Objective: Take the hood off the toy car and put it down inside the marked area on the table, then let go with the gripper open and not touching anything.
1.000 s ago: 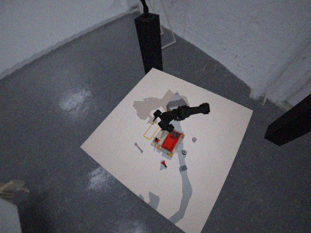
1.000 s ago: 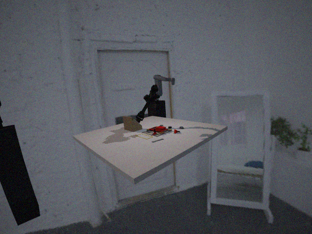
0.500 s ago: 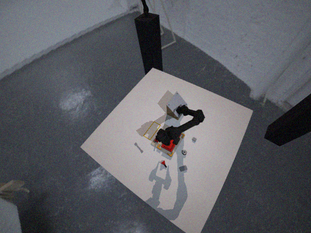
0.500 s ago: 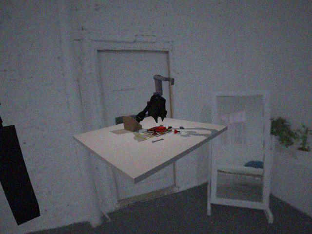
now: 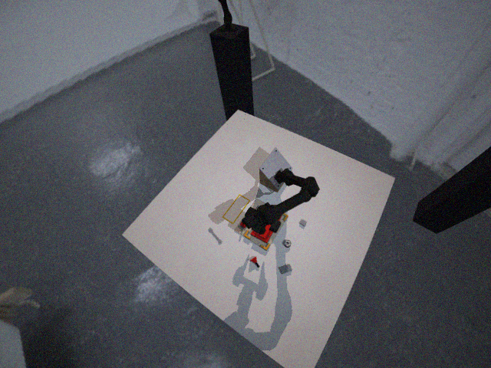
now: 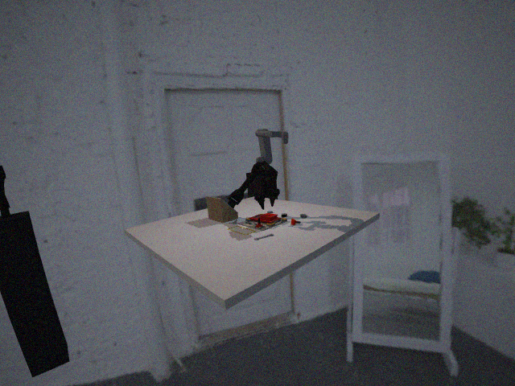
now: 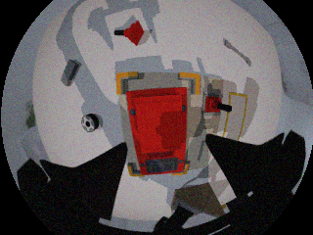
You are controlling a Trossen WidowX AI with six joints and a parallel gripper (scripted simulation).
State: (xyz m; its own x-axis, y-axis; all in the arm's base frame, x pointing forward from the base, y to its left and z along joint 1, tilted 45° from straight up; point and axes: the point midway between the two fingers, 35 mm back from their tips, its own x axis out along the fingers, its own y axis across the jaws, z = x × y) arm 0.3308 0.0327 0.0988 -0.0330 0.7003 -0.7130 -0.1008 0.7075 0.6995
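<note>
Now: gripper tip 6 cm above the red hood. Also, from my gripper tip: dark wheel (16 cm to the left, 9 cm below, 1 cm behind); then grey tool (21 cm to the right, 19 cm ahead, 10 cm below).
</note>
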